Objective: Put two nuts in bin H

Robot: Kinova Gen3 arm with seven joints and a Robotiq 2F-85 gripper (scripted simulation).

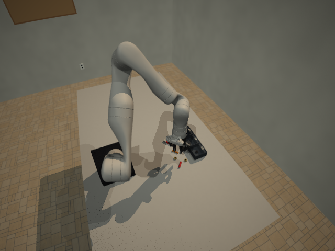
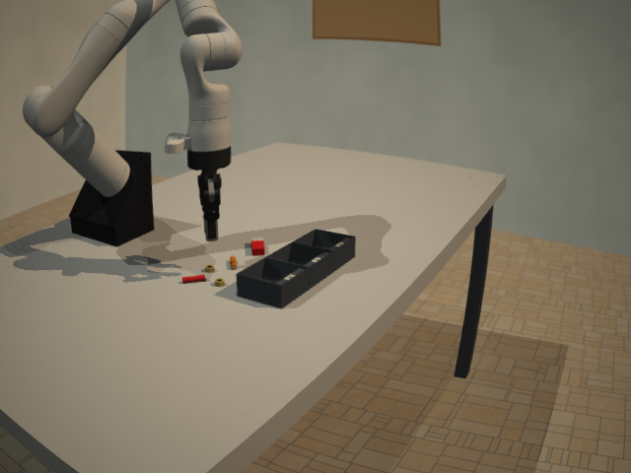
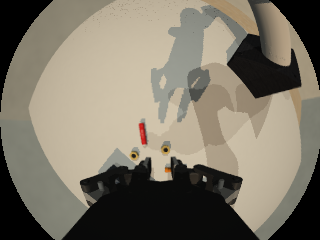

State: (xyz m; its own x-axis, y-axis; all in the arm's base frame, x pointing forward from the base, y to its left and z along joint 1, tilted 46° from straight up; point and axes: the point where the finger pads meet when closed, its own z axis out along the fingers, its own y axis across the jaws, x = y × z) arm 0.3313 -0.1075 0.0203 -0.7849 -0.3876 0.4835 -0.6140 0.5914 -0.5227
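My hand is 1 cm short of the orange cylinder, 5 cm to the right of it and 8 cm above it. The rest, counted from my hand: red cylinder: 1 cm behind, 5 cm to the right, 8 cm below; then black piece: 13 cm ahead, 2 cm to the right, 7 cm below; then red block: 1 cm ahead, 14 cm to the left, 8 cm below.
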